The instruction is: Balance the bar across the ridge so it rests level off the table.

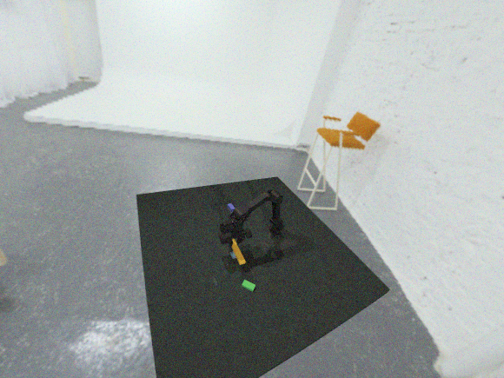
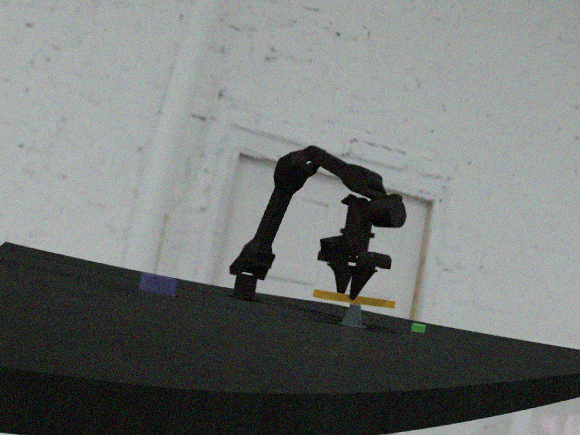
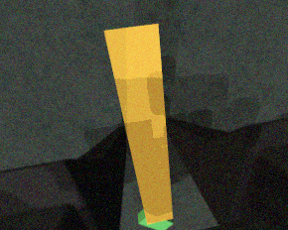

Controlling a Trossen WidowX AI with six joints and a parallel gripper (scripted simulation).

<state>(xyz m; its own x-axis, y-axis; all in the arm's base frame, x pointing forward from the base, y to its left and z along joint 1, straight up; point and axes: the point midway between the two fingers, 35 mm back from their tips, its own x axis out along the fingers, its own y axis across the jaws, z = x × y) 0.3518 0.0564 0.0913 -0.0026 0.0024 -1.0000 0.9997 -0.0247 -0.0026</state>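
Now: gripper tip 3 cm to the right of the yellow bar. Round my gripper tip: purple block: 14 cm behind, 36 cm to the right, 4 cm below; then green block: 1 cm ahead, 24 cm to the left, 5 cm below.
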